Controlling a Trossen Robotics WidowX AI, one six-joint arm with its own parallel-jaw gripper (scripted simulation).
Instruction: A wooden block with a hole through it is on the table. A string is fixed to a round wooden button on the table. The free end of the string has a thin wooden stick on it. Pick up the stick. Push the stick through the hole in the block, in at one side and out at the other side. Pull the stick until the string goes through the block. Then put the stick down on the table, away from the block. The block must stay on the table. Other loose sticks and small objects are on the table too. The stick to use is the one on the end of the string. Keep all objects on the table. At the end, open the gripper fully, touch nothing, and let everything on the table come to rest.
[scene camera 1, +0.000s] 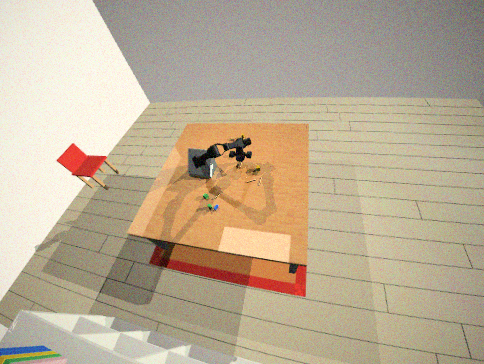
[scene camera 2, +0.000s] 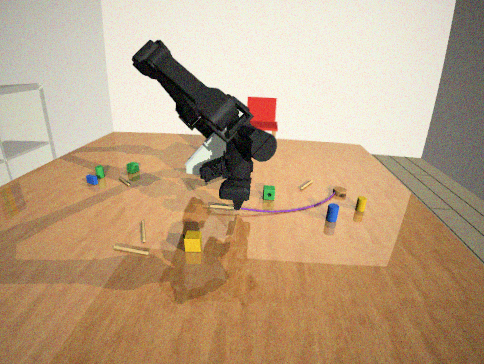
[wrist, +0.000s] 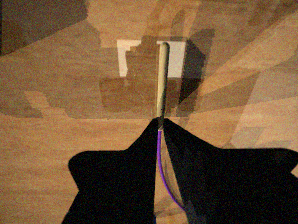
In view: my gripper (scene camera 2: 237, 208).
My gripper also shows in the wrist view (wrist: 159, 122).
